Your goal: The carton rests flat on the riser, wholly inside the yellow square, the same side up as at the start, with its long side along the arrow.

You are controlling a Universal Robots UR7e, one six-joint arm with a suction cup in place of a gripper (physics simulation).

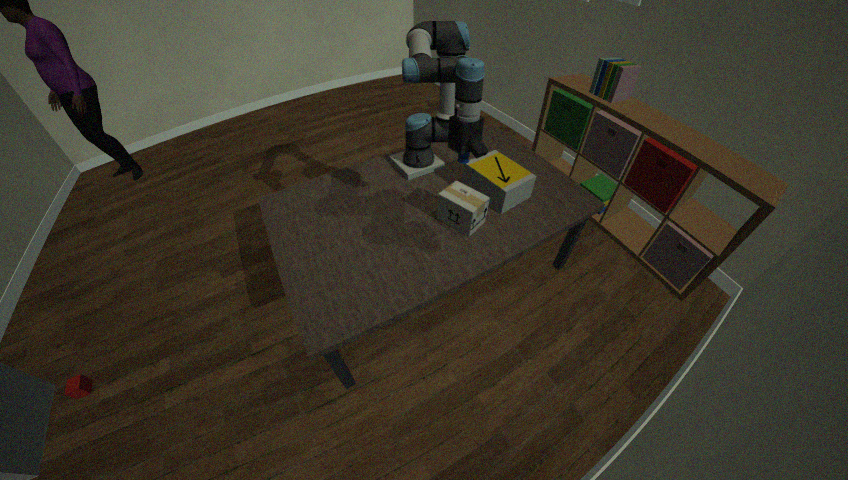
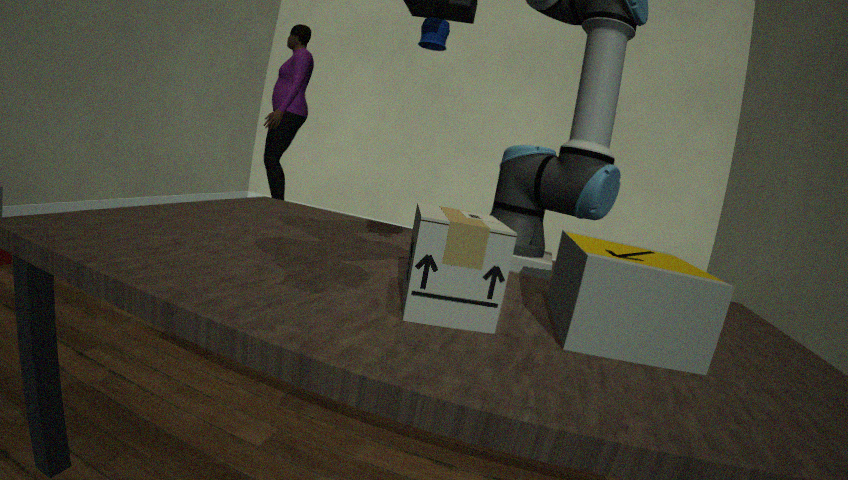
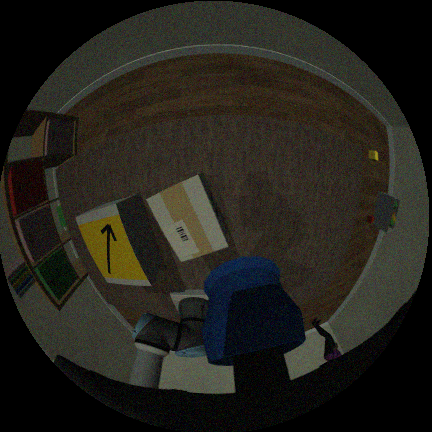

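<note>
The white carton (image 1: 455, 214) (image 2: 458, 285) (image 3: 215, 220) stands upright on the table (image 1: 357, 285) (image 2: 238, 333) (image 3: 300, 165), its printed arrows pointing up and tan tape on top. It is beside the riser (image 1: 516, 197) (image 2: 645, 315) (image 3: 137, 240), apart from it. The yellow square (image 1: 487, 169) (image 2: 684, 264) (image 3: 92, 240) on the riser's top bears a black arrow; the carton's long side is turned at an angle to that arrow. My blue suction cup (image 1: 463, 160) (image 2: 432, 47) (image 3: 242, 270) is open, hangs clear above the table on the arm-base side of the carton, and holds nothing.
The arm's base (image 1: 418, 160) stands at the table's back edge behind the carton. A shelf unit (image 1: 702, 139) stands past the riser. A person (image 1: 59, 59) (image 2: 292, 83) (image 3: 330, 350) is behind the table. A red block (image 1: 78, 386) and a grey box (image 1: 23, 416) are on the floor.
</note>
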